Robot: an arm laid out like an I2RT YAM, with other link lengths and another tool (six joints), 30 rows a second.
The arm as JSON. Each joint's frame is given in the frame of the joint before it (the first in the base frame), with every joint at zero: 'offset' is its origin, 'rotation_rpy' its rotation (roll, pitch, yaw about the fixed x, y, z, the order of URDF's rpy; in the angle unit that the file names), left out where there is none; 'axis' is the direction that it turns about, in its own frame. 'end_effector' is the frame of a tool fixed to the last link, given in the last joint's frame.
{
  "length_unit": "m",
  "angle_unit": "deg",
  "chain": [
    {
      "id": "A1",
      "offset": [
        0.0,
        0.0,
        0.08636
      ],
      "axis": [
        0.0,
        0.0,
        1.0
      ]
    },
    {
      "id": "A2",
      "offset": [
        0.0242,
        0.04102,
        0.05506
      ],
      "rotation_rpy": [
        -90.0,
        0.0,
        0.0
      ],
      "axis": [
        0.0,
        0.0,
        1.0
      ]
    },
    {
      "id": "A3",
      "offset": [
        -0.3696,
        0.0,
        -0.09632
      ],
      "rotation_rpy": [
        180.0,
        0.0,
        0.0
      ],
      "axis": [
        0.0,
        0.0,
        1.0
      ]
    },
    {
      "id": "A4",
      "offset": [
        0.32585,
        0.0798,
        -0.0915
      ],
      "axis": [
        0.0,
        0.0,
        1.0
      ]
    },
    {
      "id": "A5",
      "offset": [
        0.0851,
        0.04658,
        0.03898
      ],
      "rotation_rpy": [
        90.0,
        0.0,
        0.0
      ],
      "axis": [
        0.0,
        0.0,
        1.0
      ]
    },
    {
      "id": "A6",
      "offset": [
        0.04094,
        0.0,
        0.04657
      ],
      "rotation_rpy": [
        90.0,
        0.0,
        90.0
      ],
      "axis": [
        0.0,
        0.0,
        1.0
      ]
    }
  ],
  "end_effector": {
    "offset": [
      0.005,
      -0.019,
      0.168
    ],
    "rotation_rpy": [
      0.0,
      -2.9,
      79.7
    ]
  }
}
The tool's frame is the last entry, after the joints.
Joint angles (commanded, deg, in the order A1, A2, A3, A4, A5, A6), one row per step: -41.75, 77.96, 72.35, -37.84, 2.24, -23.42; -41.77, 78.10, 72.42, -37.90, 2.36, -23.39; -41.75, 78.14, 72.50, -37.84, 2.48, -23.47; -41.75, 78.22, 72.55, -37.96, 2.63, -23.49; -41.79, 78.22, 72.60, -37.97, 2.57, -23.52; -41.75, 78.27, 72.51, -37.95, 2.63, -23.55; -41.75, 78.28, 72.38, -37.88, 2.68, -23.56; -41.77, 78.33, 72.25, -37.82, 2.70, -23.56; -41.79, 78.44, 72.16, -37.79, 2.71, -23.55; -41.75, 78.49, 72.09, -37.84, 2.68, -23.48; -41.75, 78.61, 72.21, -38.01, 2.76, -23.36; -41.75, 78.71, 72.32, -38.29, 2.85, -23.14; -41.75, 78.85, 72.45, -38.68, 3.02, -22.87; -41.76, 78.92, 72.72, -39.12, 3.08, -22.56; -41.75, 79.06, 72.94, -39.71, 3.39, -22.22; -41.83, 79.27, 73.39, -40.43, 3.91, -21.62; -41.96, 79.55, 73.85, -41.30, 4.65, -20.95; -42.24, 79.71, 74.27, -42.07, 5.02, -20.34; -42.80, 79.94, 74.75, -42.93, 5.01, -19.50; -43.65, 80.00, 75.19, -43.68, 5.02, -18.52
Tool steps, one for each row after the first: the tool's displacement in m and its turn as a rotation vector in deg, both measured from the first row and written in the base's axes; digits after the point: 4 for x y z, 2 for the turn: 0.0000, -0.0008, -0.0007, 0.04, 0.14, -0.13; 0.0002, -0.0013, 0.0000, -0.13, 0.16, -0.14; -0.0001, -0.0018, -0.0007, -0.12, 0.35, -0.23; -0.0002, -0.0019, -0.0002, -0.13, 0.31, -0.21; 0.0000, -0.0018, -0.0015, -0.09, 0.44, -0.19; -0.0002, -0.0019, -0.0025, -0.08, 0.52, -0.22; -0.0003, -0.0021, -0.0040, -0.01, 0.62, -0.26; -0.0003, -0.0025, -0.0057, 0.10, 0.75, -0.29; -0.0001, -0.0021, -0.0070, 0.27, 0.82, -0.28; -0.0002, -0.0024, -0.0075, 0.40, 0.93, -0.42; -0.0006, -0.0025, -0.0083, 0.64, 1.06, -0.63; -0.0015, -0.0028, -0.0097, 0.96, 1.30, -0.94; -0.0021, -0.0027, -0.0094, 1.24, 1.35, -1.21; -0.0036, -0.0030, -0.0106, 1.58, 1.70, -1.66; -0.0059, -0.0046, -0.0107, 1.91, 2.00, -2.53; -0.0093, -0.0070, -0.0118, 2.29, 2.52, -3.66; -0.0129, -0.0093, -0.0119, 2.71, 2.76, -4.63; -0.0172, -0.0123, -0.0124, 3.52, 2.77, -5.79; -0.0237, -0.0169, -0.0114, 4.24, 2.52, -7.35
